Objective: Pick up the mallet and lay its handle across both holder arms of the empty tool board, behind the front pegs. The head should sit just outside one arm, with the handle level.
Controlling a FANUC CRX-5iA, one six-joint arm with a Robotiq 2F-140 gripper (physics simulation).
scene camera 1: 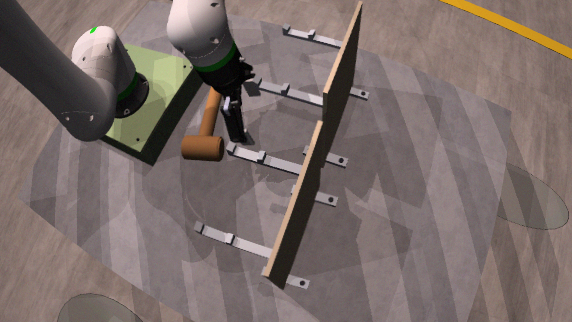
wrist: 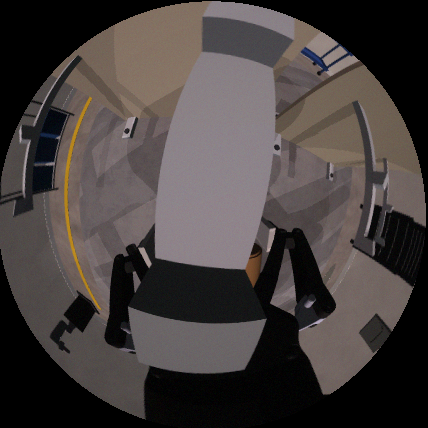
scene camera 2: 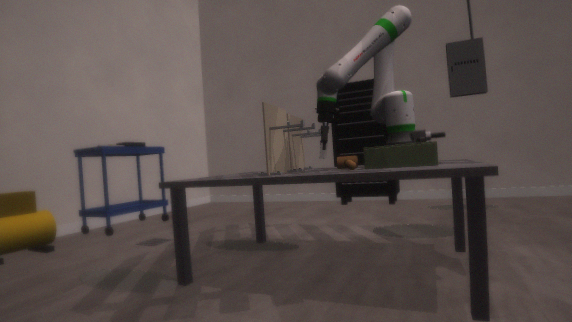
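Seen in the pictures: gripper, between the fingertips: [scene camera 1: 251, 118] [scene camera 2: 322, 158]; arm's base, origin of its link: [scene camera 1: 126, 95] [scene camera 2: 402, 145].
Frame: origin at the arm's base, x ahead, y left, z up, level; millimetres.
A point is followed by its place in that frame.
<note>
The orange-brown wooden mallet [scene camera 1: 202, 148] @(y -43, x 288, z -36 mm) [scene camera 2: 347, 161] @(y 116, x 234, z -57 mm) [wrist: 254, 265] @(y -31, x 302, z -34 mm) lies on the table beside the green base block, its handle partly hidden by the arm in scene camera 1. My gripper [scene camera 1: 236, 121] [scene camera 2: 324, 149] @(y 76, x 365, z -35 mm) [wrist: 204, 222] @(y 76, x 365, z -35 mm) points down, open and empty, above the table on the boards' side of the mallet. A near board [scene camera 1: 295, 217] @(y -150, x 589, z 152 mm) and a far board [scene camera 1: 344, 75] @(y 176, x 557, z 118 mm) each carry two pegged holder arms with no tool on them. The far board's inner arm [scene camera 1: 302, 96] @(y 89, x 497, z 121 mm) [wrist: 215, 160] crosses the middle of the wrist view, close to the camera. The near board's inner arm [scene camera 1: 282, 164] @(y -56, x 519, z 106 mm) lies just beyond my visible finger.
The green base block [scene camera 1: 165, 100] @(y 28, x 133, z -2 mm) [scene camera 2: 401, 154] @(y 168, x -7, z -42 mm) stands beside the mallet. The near board's outer arm [scene camera 1: 250, 246] @(y -222, x 532, z 106 mm) and the far board's outer arm [scene camera 1: 325, 40] @(y 255, x 484, z 121 mm) also project towards the robot's side. Flat metal feet [scene camera 1: 327, 199] @(y -28, x 605, z -83 mm) extend behind the boards. A blue cart [scene camera 2: 120, 150] stands away from the table.
</note>
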